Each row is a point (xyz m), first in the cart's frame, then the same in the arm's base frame.
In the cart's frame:
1: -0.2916 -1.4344 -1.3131
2: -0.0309 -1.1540 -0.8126
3: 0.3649 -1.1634 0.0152
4: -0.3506 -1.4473 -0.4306
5: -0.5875 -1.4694 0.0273
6: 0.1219 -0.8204 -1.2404
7: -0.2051 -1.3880 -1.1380
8: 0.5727 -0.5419 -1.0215
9: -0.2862 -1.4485 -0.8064
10: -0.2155 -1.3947 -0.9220
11: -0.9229 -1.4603 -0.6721
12: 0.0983 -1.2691 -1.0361
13: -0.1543 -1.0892 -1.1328
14: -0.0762 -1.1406 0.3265
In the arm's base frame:
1: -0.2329 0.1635 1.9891
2: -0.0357 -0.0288 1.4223
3: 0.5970 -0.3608 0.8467
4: 0.4487 0.2863 1.4388
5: 0.8144 0.5530 1.1911
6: -0.5794 -0.1775 1.4261
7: -0.1304 0.0955 1.8305
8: -0.5976 -0.5794 1.0177
9: 0.1623 0.1943 1.6732
10: 0.0387 0.1212 1.6979
11: 0.2791 0.8346 1.6768
12: -0.1329 -0.1855 1.6365
13: -0.3204 0.0765 1.5950
14: 0.8242 0.1022 0.6854

